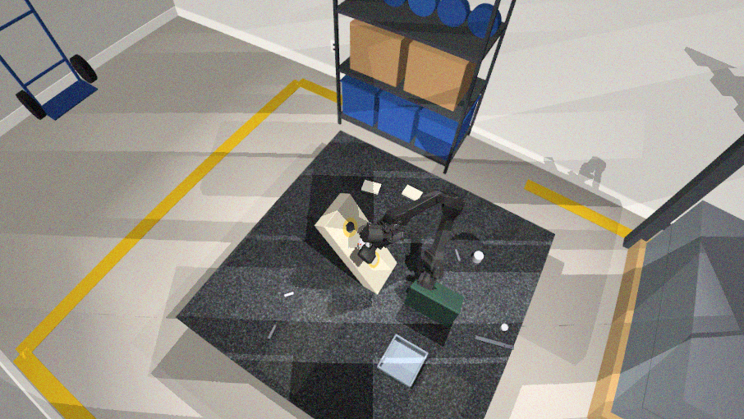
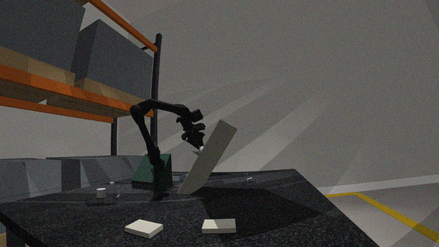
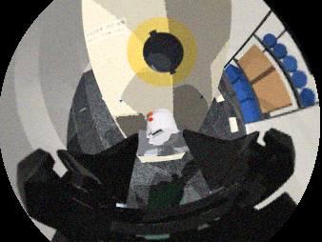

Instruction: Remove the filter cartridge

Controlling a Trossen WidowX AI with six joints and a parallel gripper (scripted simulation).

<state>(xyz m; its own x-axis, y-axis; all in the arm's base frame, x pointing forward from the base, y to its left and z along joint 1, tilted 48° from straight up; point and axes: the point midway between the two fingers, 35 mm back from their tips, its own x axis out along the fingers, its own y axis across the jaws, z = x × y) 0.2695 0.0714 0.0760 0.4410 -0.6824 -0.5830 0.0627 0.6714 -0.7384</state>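
The round filter cartridge is 1 cm below my gripper tip and 1 cm ahead of it. Also, from my gripper tip: tray 33 cm behind, 30 cm to the left, 22 cm below.
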